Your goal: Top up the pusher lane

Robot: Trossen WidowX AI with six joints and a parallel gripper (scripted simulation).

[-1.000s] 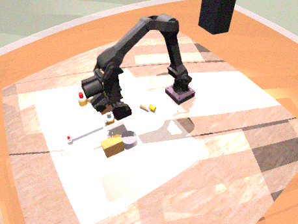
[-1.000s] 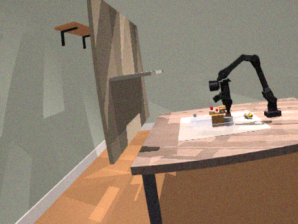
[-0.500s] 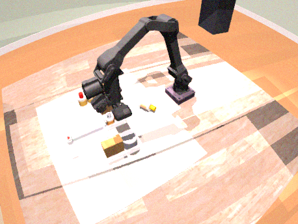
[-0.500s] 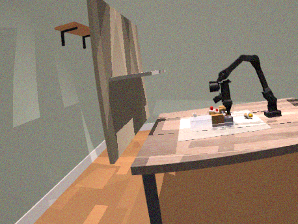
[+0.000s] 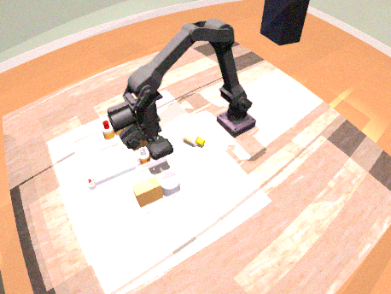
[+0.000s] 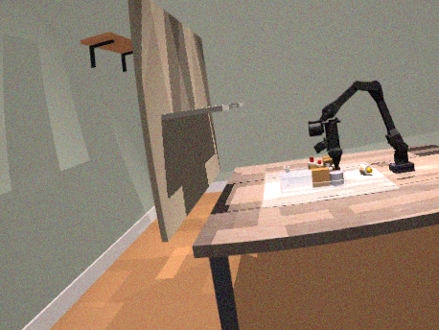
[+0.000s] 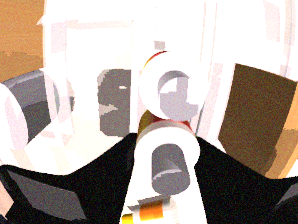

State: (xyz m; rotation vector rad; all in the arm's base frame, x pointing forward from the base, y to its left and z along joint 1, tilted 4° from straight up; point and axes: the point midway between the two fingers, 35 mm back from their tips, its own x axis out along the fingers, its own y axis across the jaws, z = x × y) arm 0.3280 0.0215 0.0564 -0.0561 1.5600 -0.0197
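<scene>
Now: the grey cylinder 1 cm ahead of my gripper tip, 13 cm to the left of it and 1 cm below it. Round my gripper tip: pusher lane: 14 cm ahead, 3 cm to the left, 2 cm below; red mark: 22 cm ahead, 4 cm to the left, 3 cm above.
</scene>
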